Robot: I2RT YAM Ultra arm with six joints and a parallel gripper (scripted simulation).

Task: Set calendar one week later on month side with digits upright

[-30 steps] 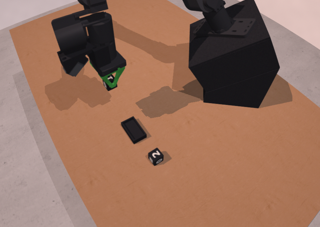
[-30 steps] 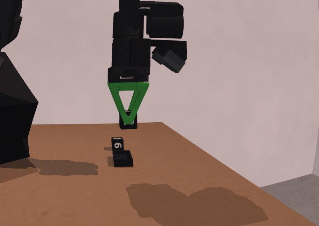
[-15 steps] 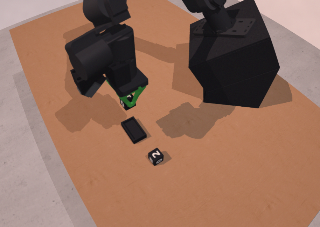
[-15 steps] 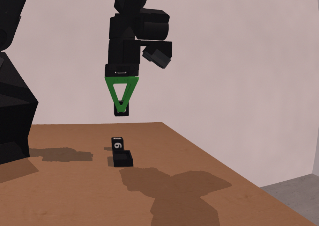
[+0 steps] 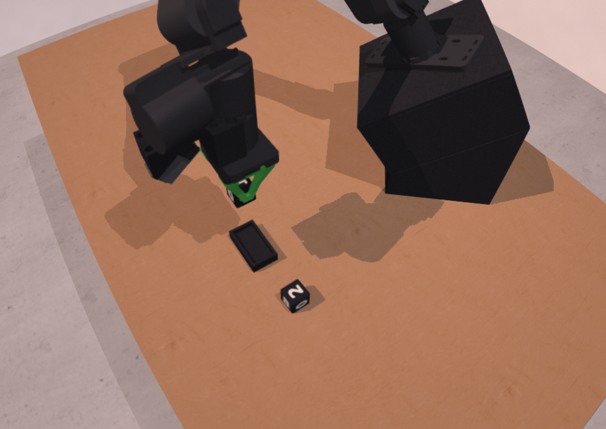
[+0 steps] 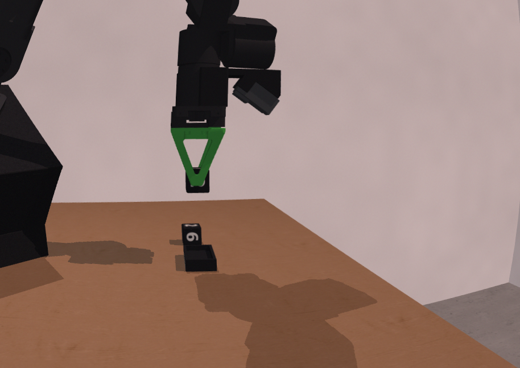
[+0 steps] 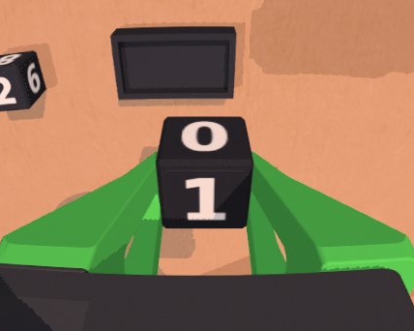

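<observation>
Now: hand 1 cm short of the black tray, 2 cm to the right of it and 11 cm above it.
</observation>
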